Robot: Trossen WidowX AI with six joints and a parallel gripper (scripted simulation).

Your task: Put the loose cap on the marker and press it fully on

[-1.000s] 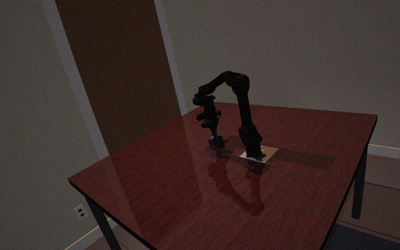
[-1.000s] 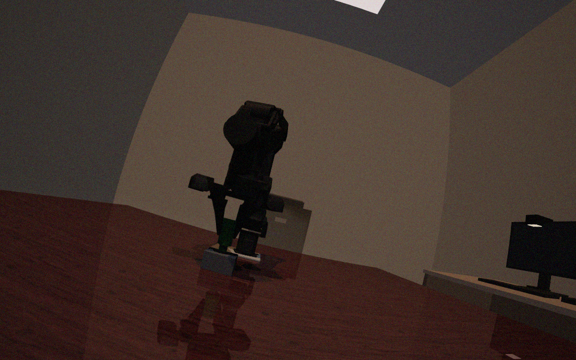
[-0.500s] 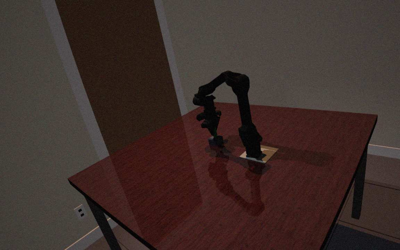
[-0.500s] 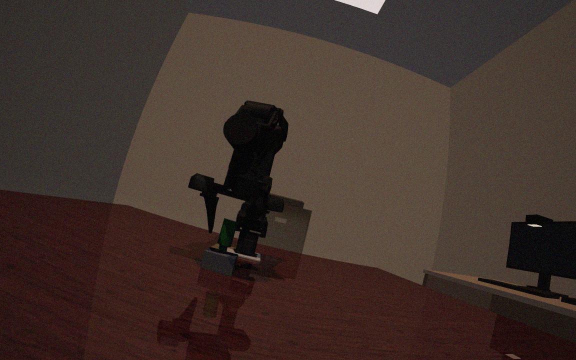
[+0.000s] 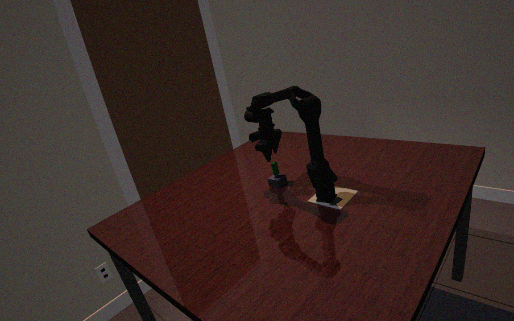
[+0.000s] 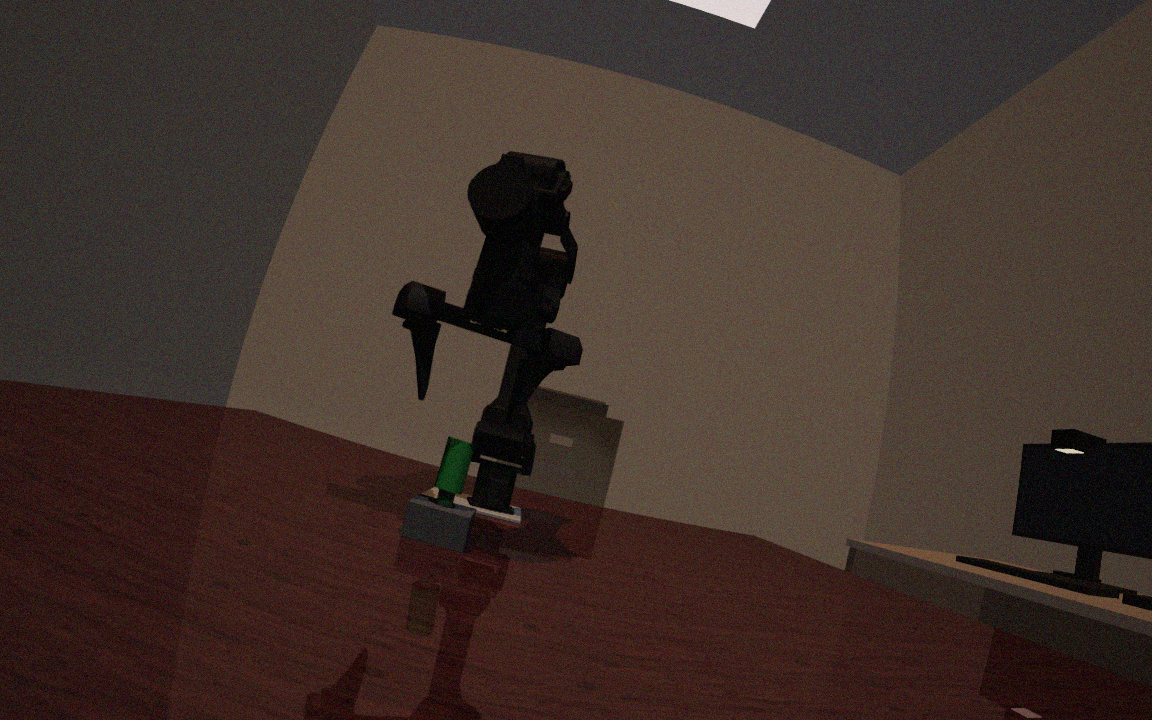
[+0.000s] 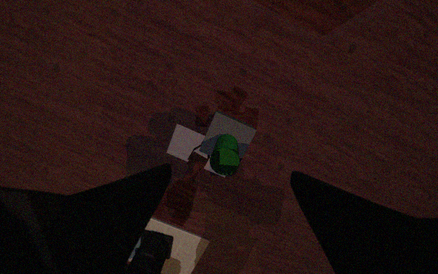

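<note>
My gripper tip is now 5 cm above the green cap. Also, from my gripper tip: grey holder block (11 cm below).
</note>
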